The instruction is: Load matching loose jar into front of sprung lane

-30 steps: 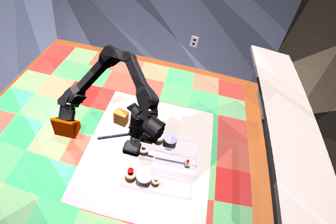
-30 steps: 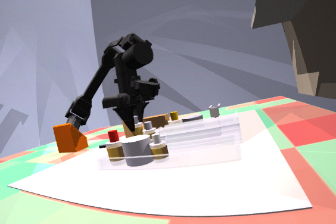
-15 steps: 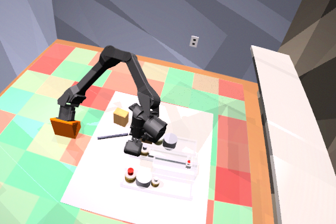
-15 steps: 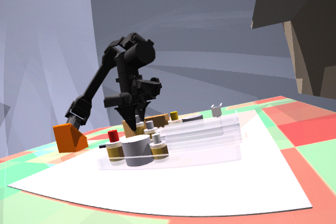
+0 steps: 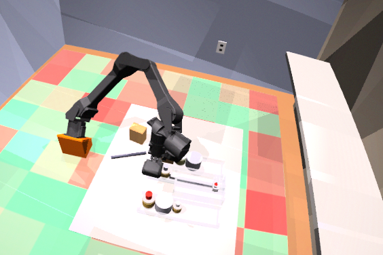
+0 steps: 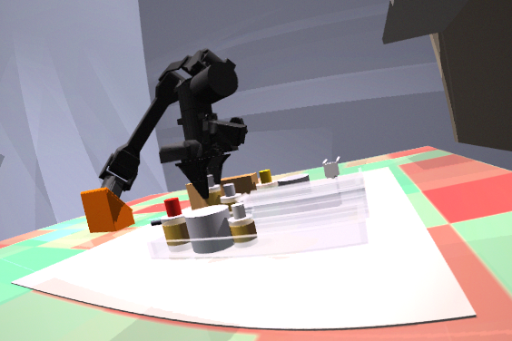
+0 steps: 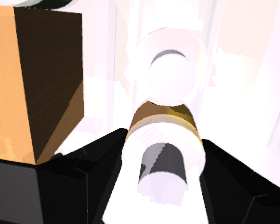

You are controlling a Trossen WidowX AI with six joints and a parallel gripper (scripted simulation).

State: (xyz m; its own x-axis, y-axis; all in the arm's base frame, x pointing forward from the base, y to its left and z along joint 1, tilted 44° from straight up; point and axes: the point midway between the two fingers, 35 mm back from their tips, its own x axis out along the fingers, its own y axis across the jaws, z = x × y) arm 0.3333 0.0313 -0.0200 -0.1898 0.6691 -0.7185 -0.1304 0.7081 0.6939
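Right now my gripper tip is 80 mm to the right of the brown box, 10 mm short of it and 10 mm above it. The rest, counted from my gripper tip: sprung lane: 150 mm ahead, 30 mm below; dark rod: 130 mm behind, 50 mm below, 40 mm to the left.
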